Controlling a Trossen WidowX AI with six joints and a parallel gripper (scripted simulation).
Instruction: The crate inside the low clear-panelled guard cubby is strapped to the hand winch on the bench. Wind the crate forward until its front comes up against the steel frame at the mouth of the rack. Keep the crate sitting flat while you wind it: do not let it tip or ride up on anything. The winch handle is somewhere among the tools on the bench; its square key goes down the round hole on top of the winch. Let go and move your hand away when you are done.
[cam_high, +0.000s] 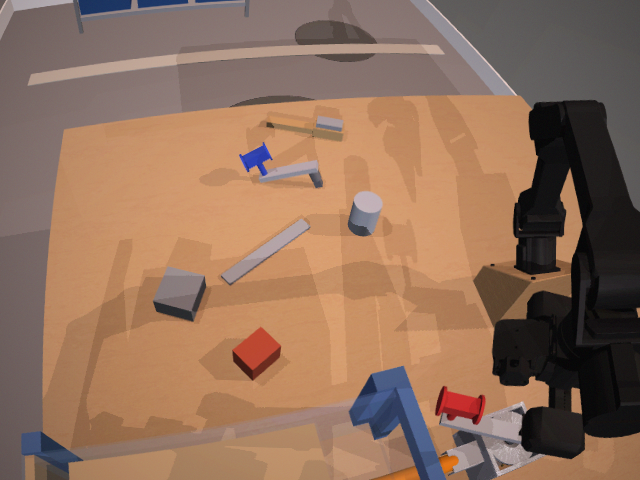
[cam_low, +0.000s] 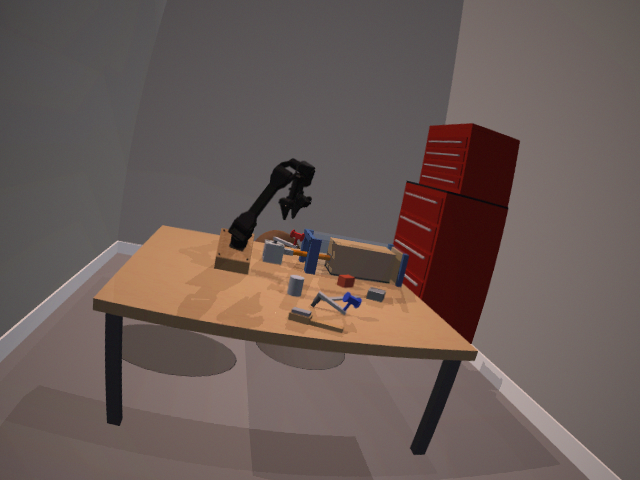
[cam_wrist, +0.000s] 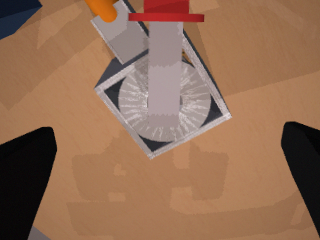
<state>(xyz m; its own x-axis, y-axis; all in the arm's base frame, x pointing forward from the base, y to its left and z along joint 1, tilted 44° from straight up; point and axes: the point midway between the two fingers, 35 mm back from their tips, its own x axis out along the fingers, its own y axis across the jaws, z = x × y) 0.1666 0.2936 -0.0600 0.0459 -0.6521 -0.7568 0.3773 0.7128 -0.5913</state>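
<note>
Right now the red-gripped winch handle is 100 mm below my gripper tip, 20 mm ahead of it and 10 mm to the right of it. From my gripper tip the other things lie so: blue steel frame 110 mm below, 110 mm ahead, 50 mm to the left; then red knob 80 mm below, 50 mm ahead, 20 mm to the right; then grey winch 180 mm below, 60 mm behind, 10 mm to the left.
</note>
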